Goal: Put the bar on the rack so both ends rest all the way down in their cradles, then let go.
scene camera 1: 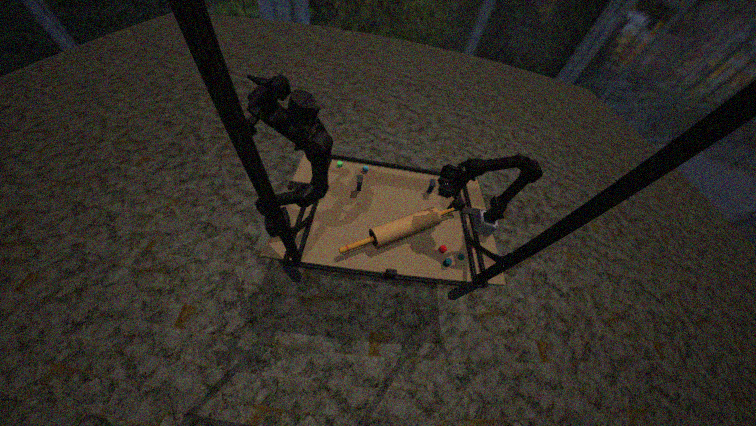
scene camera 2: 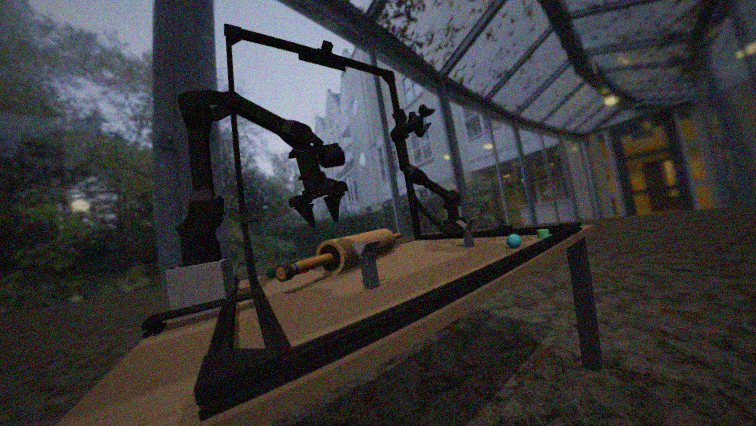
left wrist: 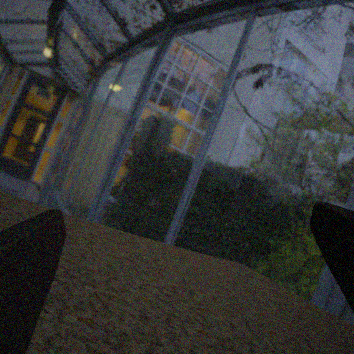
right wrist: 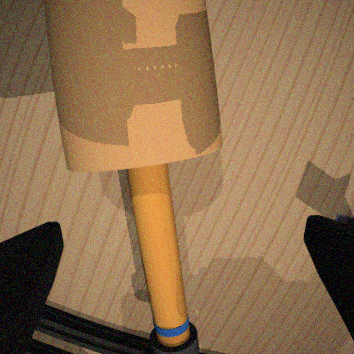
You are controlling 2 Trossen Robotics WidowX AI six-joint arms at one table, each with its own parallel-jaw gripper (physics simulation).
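Places are measured from the left arm's base along level axes (x right, y ahead, z up), in centimetres.
Pixels of known places: left gripper, fingertip midpoint: (scene camera 1: pixel 236 88) (scene camera 2: pixel 432 116) (left wrist: pixel 191 219); right gripper, fingertip midpoint: (scene camera 1: pixel 442 202) (scene camera 2: pixel 324 224) (right wrist: pixel 185 232); left arm's base at its link origin: (scene camera 2: pixel 453 218); right arm's base at its link origin: (scene camera 1: pixel 489 218) (scene camera 2: pixel 202 263).
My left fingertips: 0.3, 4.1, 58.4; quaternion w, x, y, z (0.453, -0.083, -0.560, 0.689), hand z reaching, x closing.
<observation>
Ahead of a thing's pixels: the offset from my left fingertips to its top centre, as dx, dy, dz.
The bar, a wooden rolling pin (scene camera 1: pixel 406 228) (scene camera 2: pixel 372 237) (right wrist: pixel 135 90) with orange handles, lies diagonally on the table, off the rack. The rack is two separate grey V-topped cradles, one at the picture's left (scene camera 1: pixel 359 182) and one at its right (scene camera 1: pixel 431 185) in scene camera 1; scene camera 2 shows the near cradle @[-4.5, +84.6, -58.3] (scene camera 2: pixel 370 269) and the far cradle @[-15.9, +41.8, -58.3] (scene camera 2: pixel 468 236). My right gripper (scene camera 2: pixel 325 222) (right wrist: pixel 185 232) is open and empty above the blue-banded handle. My left gripper (scene camera 2: pixel 429 120) (left wrist: pixel 191 219) is open and empty, raised high and facing away from the table.
A green object @[-38.0, +35.3, -65.3] (scene camera 1: pixel 339 164) (scene camera 2: pixel 543 232) and a blue ball @[-29.8, +50.1, -63.9] (scene camera 1: pixel 365 169) (scene camera 2: pixel 513 240) lie near the left cradle in scene camera 1. A red ball @[+33.8, +72.9, -65.3] (scene camera 1: pixel 442 248) and two teal objects @[+41.3, +71.2, -63.8] (scene camera 1: pixel 447 261) @[+40.7, +80.5, -64.4] (scene camera 1: pixel 460 256) lie at the lower right. Black frame posts stand beside the table.
</observation>
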